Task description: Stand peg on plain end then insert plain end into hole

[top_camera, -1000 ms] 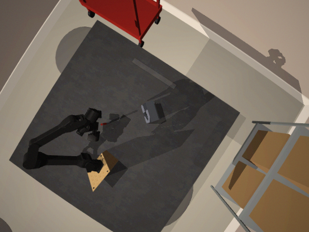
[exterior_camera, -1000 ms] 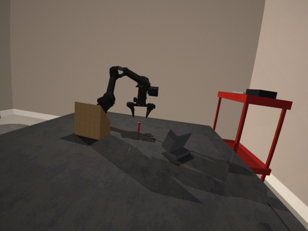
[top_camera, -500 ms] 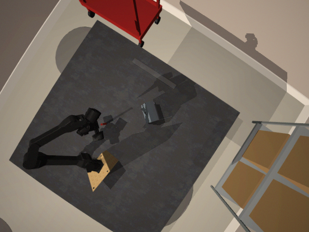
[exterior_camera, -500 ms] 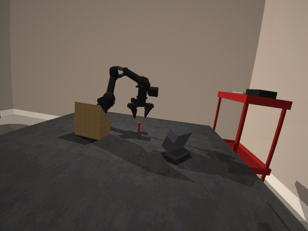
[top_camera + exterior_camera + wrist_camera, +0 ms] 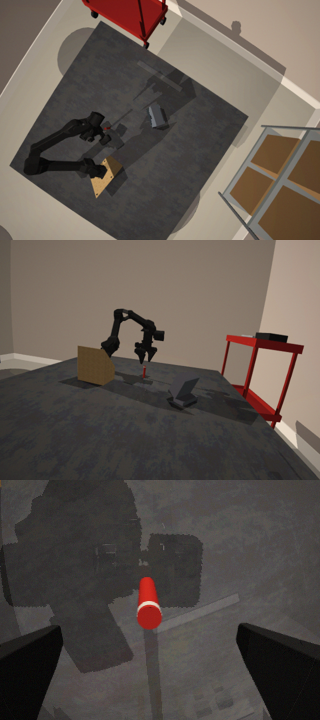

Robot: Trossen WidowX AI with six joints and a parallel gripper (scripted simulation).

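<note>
Now: the red peg 4 cm below my gripper tip. From my gripper tip the other things lie so: grey sloped panel 25 cm to the right, 23 cm ahead, 2 cm below.
</note>
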